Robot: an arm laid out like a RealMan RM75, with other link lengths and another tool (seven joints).
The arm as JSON. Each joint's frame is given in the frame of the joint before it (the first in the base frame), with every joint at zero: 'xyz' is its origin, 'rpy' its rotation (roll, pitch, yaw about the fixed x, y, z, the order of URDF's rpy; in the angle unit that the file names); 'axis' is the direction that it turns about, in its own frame. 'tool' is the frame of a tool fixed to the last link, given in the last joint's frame.
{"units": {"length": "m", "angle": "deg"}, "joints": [
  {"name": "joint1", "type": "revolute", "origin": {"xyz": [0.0, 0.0, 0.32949], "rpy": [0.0, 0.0, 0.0]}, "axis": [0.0, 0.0, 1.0]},
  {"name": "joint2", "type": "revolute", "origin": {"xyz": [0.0, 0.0, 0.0], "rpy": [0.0, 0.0, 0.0]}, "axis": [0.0, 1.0, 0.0]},
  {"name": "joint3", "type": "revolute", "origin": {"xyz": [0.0, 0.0, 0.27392], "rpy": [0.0, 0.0, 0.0]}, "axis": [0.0, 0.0, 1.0]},
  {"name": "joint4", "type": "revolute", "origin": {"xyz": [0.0, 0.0, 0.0], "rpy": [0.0, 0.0, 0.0]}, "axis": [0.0, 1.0, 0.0]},
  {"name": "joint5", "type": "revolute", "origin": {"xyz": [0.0, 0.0, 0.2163], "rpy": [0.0, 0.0, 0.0]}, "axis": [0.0, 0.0, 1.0]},
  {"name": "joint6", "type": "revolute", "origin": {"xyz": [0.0, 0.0, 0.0], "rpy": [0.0, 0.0, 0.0]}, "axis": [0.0, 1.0, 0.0]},
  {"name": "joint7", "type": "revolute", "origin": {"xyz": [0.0, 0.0, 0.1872], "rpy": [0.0, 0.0, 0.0]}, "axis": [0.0, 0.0, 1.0]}
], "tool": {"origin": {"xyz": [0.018, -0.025, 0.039], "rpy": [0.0, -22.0, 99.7]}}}
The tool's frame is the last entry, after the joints.
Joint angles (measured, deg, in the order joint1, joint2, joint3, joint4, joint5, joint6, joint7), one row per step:
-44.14 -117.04 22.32 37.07 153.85 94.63 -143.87
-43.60 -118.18 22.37 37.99 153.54 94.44 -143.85
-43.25 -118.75 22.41 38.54 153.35 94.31 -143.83
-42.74 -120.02 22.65 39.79 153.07 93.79 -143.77
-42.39 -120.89 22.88 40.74 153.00 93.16 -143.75
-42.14 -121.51 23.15 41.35 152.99 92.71 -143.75
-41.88 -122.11 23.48 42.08 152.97 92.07 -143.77
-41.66 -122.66 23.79 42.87 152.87 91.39 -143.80
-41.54 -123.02 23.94 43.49 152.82 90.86 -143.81
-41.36 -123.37 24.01 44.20 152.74 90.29 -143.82
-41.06 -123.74 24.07 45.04 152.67 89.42 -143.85
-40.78 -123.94 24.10 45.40 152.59 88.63 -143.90
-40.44 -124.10 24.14 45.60 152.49 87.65 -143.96
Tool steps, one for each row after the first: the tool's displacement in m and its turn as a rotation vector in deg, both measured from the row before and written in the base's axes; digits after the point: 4 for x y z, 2 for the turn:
0.0011 -0.0030 -0.0057 0.21 -0.45 0.17
0.0000 -0.0014 -0.0024 0.22 -0.18 0.12
0.0010 -0.0014 -0.0053 0.53 -0.06 -0.06
-0.0002 -0.0001 -0.0031 0.56 0.29 -0.03
-0.0002 -0.0005 -0.0026 0.27 0.26 -0.04
-0.0007 0.0005 -0.0018 0.50 0.45 -0.06
-0.0004 0.0014 -0.0010 0.67 0.46 -0.11
-0.0004 0.0017 0.0000 0.62 0.38 -0.10
-0.0008 0.0020 0.0007 0.80 0.38 -0.03
-0.0022 0.0026 0.0015 1.14 0.59 0.11
-0.0025 0.0016 0.0008 0.84 0.39 0.28
-0.0034 0.0015 0.0007 0.91 0.41 0.42

